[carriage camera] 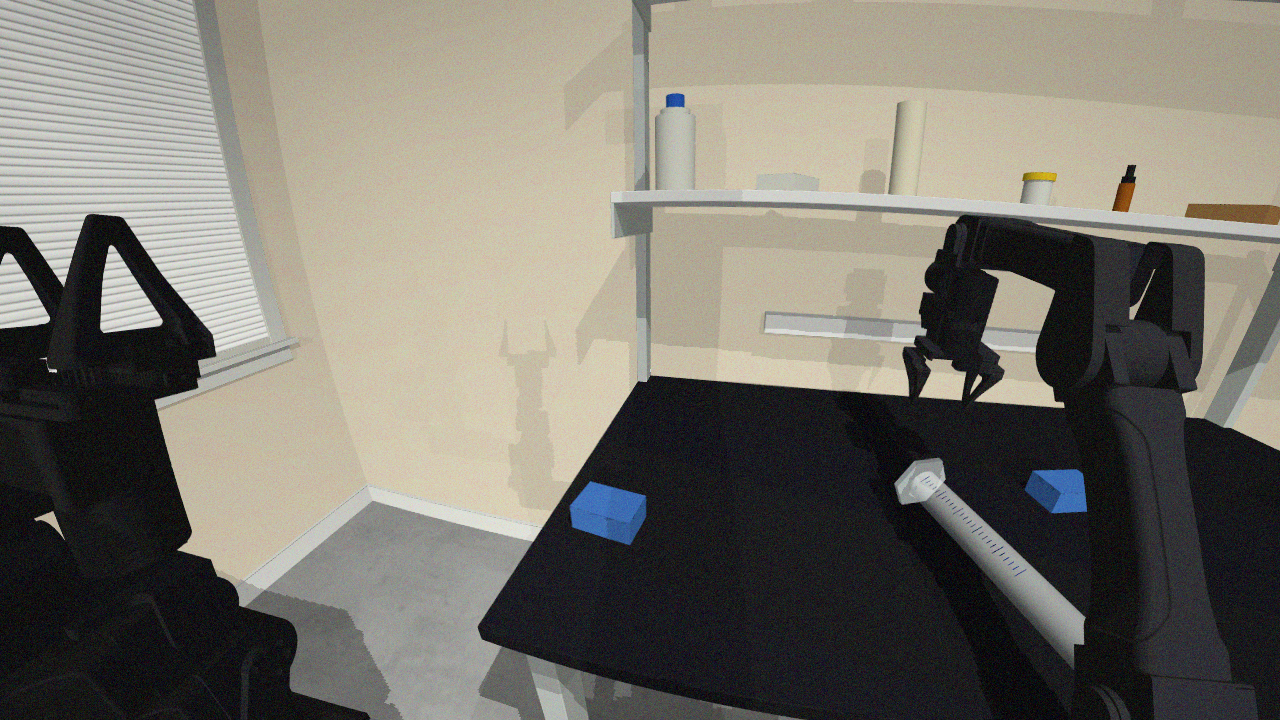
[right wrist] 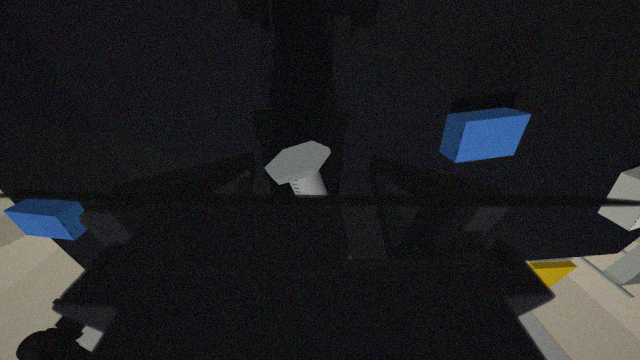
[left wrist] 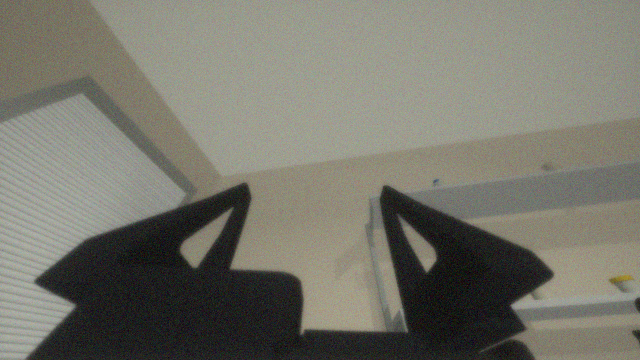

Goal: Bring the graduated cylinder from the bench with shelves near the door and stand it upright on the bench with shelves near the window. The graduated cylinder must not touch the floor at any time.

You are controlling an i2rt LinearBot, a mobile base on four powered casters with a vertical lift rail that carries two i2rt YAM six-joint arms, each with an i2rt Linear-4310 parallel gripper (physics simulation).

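Places are measured from the left arm's base along level axes (x down, y back, z left), in millimetres.
Pixels of known places: left gripper, fingertip midpoint: (carriage camera: 51,221) (left wrist: 314,191); right gripper, fingertip midpoint: (carriage camera: 937,404) (right wrist: 313,161).
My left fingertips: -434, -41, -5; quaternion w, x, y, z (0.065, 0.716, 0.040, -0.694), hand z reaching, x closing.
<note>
Ahead of a thing's pixels: the offset from my left fingertips to its top centre, as dx, dy, dz. "pt": to the spot under its first point. Level surfaces: height alone.
The white graduated cylinder @(pt +383, -202, -738) (carriage camera: 993,544) (right wrist: 310,185) lies on its side on the black bench @(dx +436) (carriage camera: 760,537) (right wrist: 150,75). Its hexagonal foot points toward the wall; its other end is hidden behind my right arm in the carriage view. My right gripper (carriage camera: 939,402) (right wrist: 313,161) is open and empty, pointing down above the bench. In the right wrist view the foot shows between the fingertips, lower down on the bench, and the fingers are not touching it. My left gripper (carriage camera: 55,223) (left wrist: 314,191) is open and empty, raised and pointing up in front of the window.
Blue blocks @(+396, -295, -248) (carriage camera: 608,513) @(+396, -339, -993) (carriage camera: 1056,492) (right wrist: 485,135) lie on either side of the cylinder. A white block @(pt +415, -153, -1376) (right wrist: 622,197) shows at the right. The shelf (carriage camera: 760,198) above the bench holds a blue-capped bottle @(pt -95, -618, -333) (carriage camera: 675,150), a tall roll @(pt -117, -627, -758) (carriage camera: 906,147) and a yellow-lidded jar @(pt -53, -539, -965) (carriage camera: 1038,189). The blinds (carriage camera: 116,134) cover the window.
</note>
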